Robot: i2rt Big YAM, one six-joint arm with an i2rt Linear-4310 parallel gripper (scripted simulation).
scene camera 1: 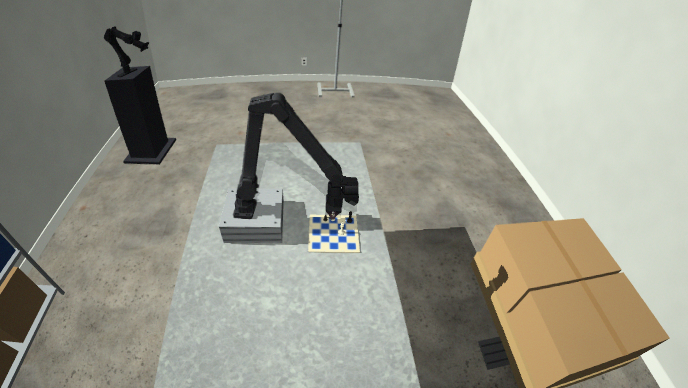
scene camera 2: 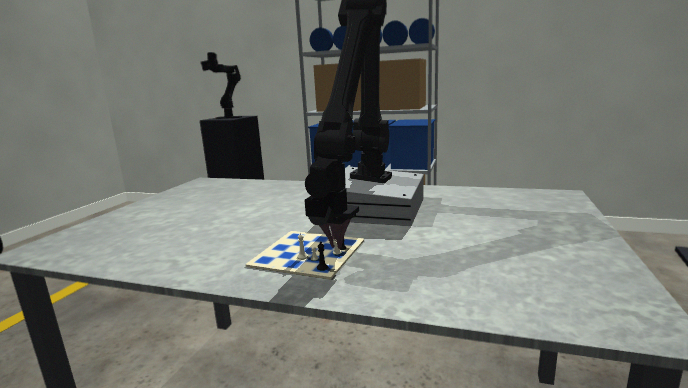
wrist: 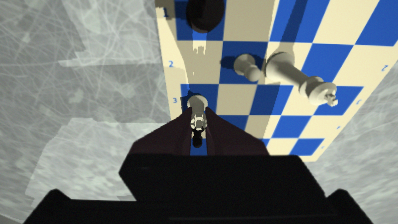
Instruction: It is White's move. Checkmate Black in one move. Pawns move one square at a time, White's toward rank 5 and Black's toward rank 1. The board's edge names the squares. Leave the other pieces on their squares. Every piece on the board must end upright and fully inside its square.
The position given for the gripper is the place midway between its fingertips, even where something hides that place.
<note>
In view: the gripper (scene camera 2: 336,247), a white king (wrist: 281,66) and a blue-and-cream chessboard (scene camera 2: 281,256).
The blue-and-cream chessboard also shows in scene camera 1 (scene camera 1: 324,237) and in the wrist view (wrist: 347,50). The gripper shows as well in the wrist view (wrist: 198,112).
</note>
